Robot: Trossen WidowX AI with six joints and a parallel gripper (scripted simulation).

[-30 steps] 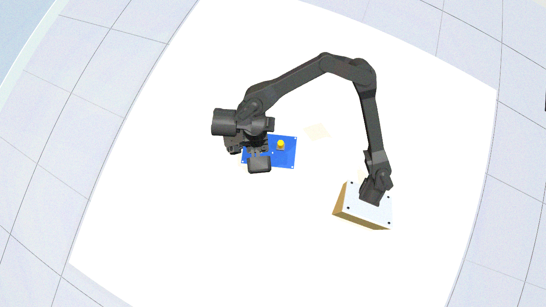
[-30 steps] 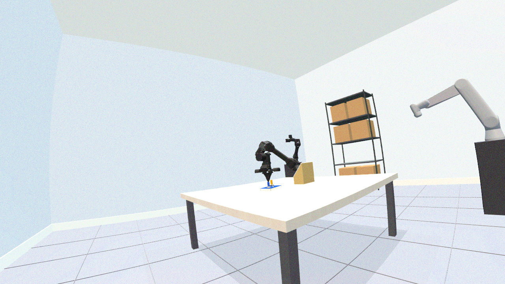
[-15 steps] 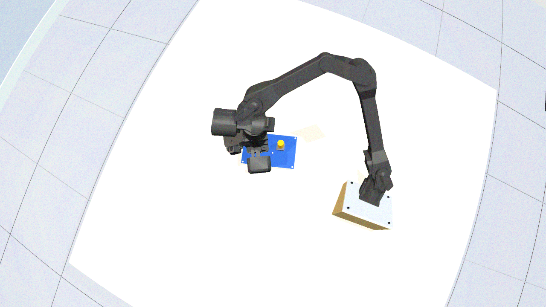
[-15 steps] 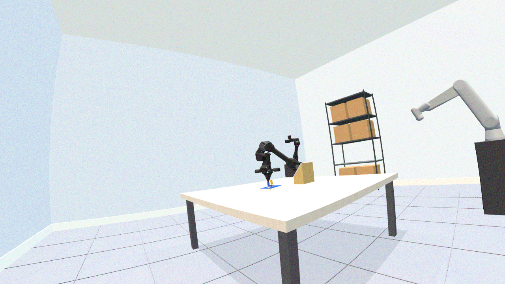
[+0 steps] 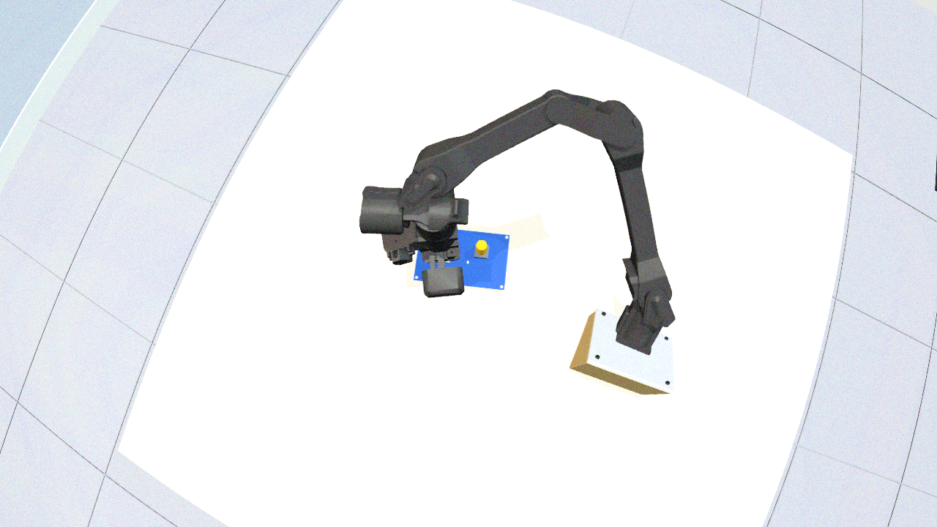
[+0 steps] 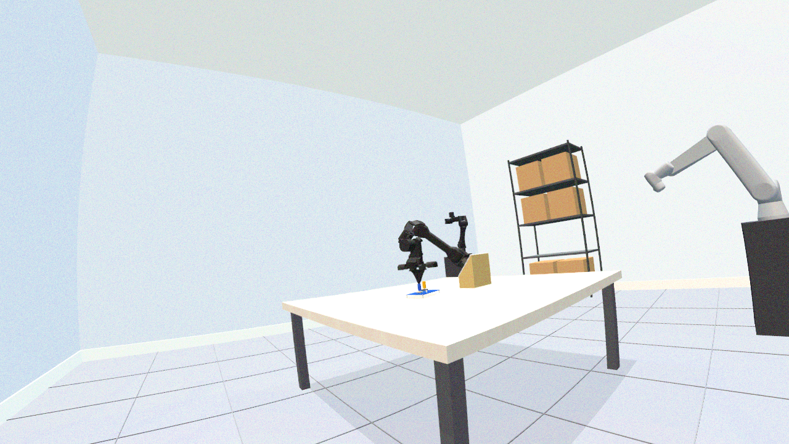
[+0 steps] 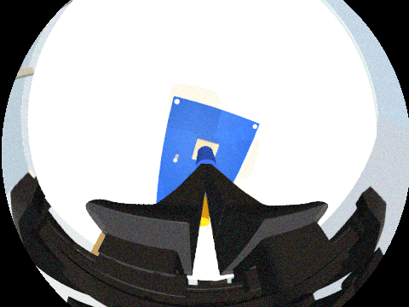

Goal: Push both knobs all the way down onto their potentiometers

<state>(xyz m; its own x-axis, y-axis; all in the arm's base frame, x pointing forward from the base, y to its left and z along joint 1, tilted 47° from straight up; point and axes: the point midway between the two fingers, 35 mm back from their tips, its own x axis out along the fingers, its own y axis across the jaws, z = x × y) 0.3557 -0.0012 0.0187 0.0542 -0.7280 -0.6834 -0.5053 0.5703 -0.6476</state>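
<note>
My gripper tip is 2 cm above the dark blue knob. Round my gripper tip: orange knob: 6 cm behind, 3 cm to the right, 2 cm below.
</note>
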